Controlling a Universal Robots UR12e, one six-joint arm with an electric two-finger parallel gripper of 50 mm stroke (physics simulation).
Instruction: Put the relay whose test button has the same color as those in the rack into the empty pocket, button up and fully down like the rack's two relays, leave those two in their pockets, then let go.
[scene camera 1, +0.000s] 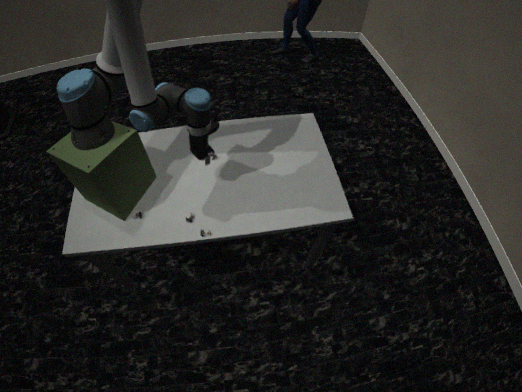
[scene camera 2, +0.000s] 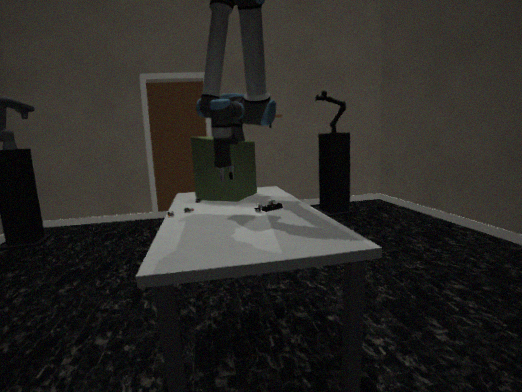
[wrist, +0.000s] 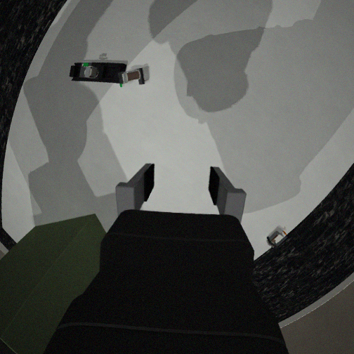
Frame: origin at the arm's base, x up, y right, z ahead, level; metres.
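Seen in the pictures: gripper, between the fingertips: (scene camera 1: 203, 160) (scene camera 2: 227, 180); arm's base, origin of its link: (scene camera 1: 93, 135).
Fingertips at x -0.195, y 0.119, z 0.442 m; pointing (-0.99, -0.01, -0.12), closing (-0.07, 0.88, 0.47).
Note:
Offsets run from my fingertips to a thing's middle. "*": to the spot under its first point. Level surfaces: height alone.
My gripper (scene camera 1: 211, 158) (scene camera 2: 227, 175) (wrist: 181, 176) is open and empty, high above the table. The black rack {* dx -0.142, dy -0.213, dz +0.047 m} (scene camera 2: 273, 206) (wrist: 112, 73) lies ahead-left in the wrist view. One relay with a green button (wrist: 90, 72) stands in its left part. Another relay (wrist: 132, 76) lies on its side at the rack's right end, pins outward, with a green spot by it; whether it touches the rack is unclear. A loose relay with an orange mark (wrist: 277, 237) lies at lower right. Three small relays {dx -0.148, dy +0.106, dz -0.363 m} (scene camera 1: 139, 215) {dx -0.148, dy +0.182, dz -0.118 m} (scene camera 1: 190, 218) {dx -0.148, dy +0.274, dz -0.067 m} (scene camera 1: 205, 233) lie near the table's front edge, button colors unreadable.
The white table {dx -0.159 m} (scene camera 1: 280, 195) (scene camera 2: 210, 250) carries the green block (scene camera 1: 110, 175) (scene camera 2: 200, 170) (wrist: 55, 280) under the arm's base. A small pale piece (wrist: 103, 56) lies beside the rack. Black pedestals (scene camera 2: 334, 170) (scene camera 2: 19, 195) stand beyond the table. A person (scene camera 1: 299, 22) stands behind.

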